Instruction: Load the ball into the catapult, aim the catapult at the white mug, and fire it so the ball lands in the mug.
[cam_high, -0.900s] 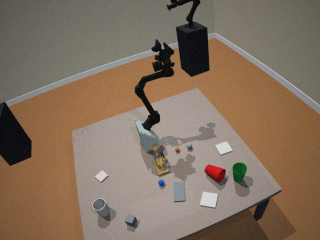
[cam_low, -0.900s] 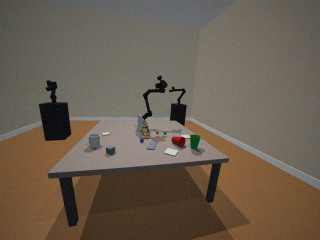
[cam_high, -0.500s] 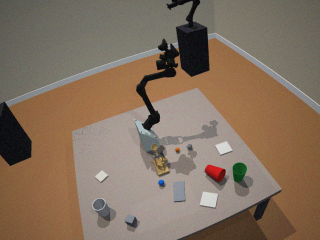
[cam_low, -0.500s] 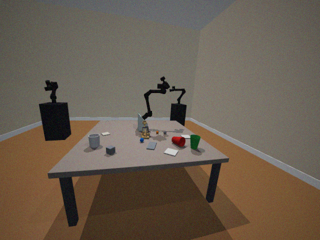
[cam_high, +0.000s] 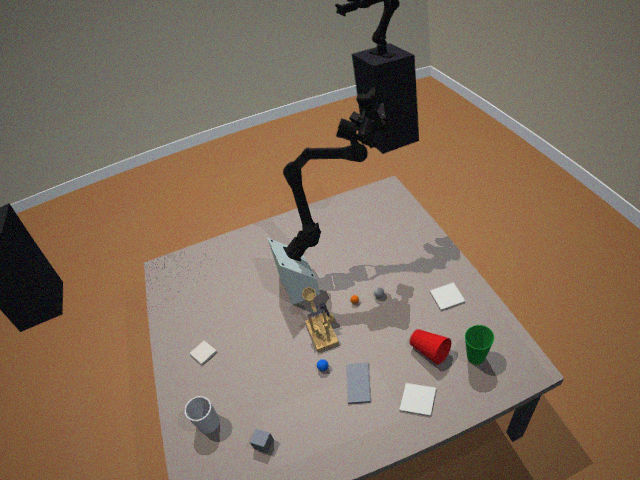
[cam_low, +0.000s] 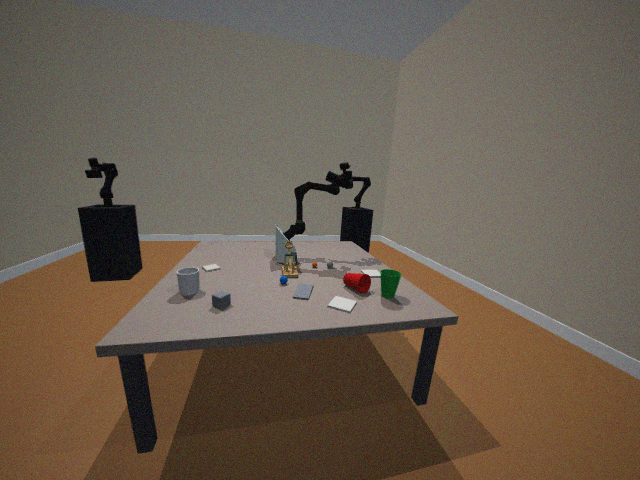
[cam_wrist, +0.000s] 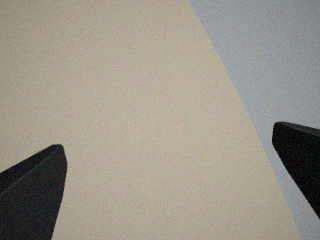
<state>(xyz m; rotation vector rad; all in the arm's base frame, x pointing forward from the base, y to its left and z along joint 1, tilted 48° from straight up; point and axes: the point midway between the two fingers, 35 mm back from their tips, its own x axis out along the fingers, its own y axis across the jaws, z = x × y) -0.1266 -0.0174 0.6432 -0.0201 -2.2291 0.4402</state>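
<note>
My gripper tip is now 530 mm above the wooden catapult, 500 mm to the left of it and 390 mm short of it. The rest, counted from my gripper tip: orange ball (590 mm below, 350 mm to the right, 350 mm ahead); grey ball (580 mm below, 370 mm ahead, 260 mm to the right); green cup (790 mm ahead, 570 mm below, 110 mm to the right).
</note>
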